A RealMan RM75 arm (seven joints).
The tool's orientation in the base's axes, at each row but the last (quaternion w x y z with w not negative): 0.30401 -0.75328 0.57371 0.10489; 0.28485 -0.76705 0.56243 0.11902; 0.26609 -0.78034 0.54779 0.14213; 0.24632 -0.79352 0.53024 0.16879; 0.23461 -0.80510 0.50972 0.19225
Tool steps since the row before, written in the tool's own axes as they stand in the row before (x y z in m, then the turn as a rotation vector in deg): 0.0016 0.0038 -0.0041 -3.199 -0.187 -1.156; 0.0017 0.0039 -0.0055 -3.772 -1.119 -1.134; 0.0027 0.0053 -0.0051 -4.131 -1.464 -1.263; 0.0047 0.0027 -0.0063 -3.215 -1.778 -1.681; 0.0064 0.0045 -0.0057 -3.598 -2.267 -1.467
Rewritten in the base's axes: -0.0038 -0.0042 0.0012 -1.070 1.922 2.601; -0.0038 -0.0053 0.0024 -0.394 2.581 3.154; -0.0043 -0.0064 0.0014 -0.211 2.876 3.534; -0.0007 -0.0080 0.0021 0.431 2.043 3.459; -0.0011 -0.0096 0.0003 0.706 2.626 3.583
